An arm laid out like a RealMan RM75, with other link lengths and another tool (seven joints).
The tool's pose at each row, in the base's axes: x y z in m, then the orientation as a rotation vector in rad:
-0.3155, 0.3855, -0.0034, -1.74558, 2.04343, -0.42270
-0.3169, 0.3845, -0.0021, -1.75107, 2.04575, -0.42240
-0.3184, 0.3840, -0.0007, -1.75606, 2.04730, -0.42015
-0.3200, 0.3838, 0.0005, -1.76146, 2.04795, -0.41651
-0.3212, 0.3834, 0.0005, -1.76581, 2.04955, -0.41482
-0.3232, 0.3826, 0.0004, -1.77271, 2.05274, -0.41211
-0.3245, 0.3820, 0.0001, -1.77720, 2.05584, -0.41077
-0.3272, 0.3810, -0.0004, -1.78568, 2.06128, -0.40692
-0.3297, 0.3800, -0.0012, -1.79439, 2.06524, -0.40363
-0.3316, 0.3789, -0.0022, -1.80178, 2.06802, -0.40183
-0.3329, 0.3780, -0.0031, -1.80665, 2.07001, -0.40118
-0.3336, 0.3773, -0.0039, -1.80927, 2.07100, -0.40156
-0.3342, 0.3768, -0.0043, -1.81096, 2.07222, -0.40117
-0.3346, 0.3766, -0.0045, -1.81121, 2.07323, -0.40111
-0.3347, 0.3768, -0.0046, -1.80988, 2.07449, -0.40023
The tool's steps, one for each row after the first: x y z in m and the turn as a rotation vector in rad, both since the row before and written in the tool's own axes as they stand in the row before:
0.0010, 0.0004, -0.0019, -0.00408, 0.00295, -0.00249
0.0005, 0.0005, -0.0020, -0.00429, 0.00125, -0.00213
0.0003, 0.0008, -0.0018, -0.00465, 0.00005, -0.00246
0.0005, 0.0010, -0.0006, -0.00375, 0.00140, -0.00180
0.0010, 0.0017, -0.0009, -0.00631, 0.00263, -0.00262
0.0008, 0.0012, -0.0004, -0.00445, 0.00259, -0.00141
0.0014, 0.0024, -0.0009, -0.00876, 0.00392, -0.00259
0.0014, 0.0024, -0.0005, -0.00785, 0.00340, -0.00334
0.0014, 0.0020, 0.0000, -0.00592, 0.00309, -0.00319
0.0011, 0.0014, 0.0002, -0.00375, 0.00243, -0.00212
0.0008, 0.0009, 0.0004, -0.00166, 0.00166, -0.00127
0.0006, 0.0006, 0.0001, -0.00165, 0.00108, -0.00052
0.0003, 0.0004, 0.0000, -0.00068, 0.00067, 0.00022
-0.0002, 0.0002, 0.0000, -0.00038, -0.00014, 0.00138

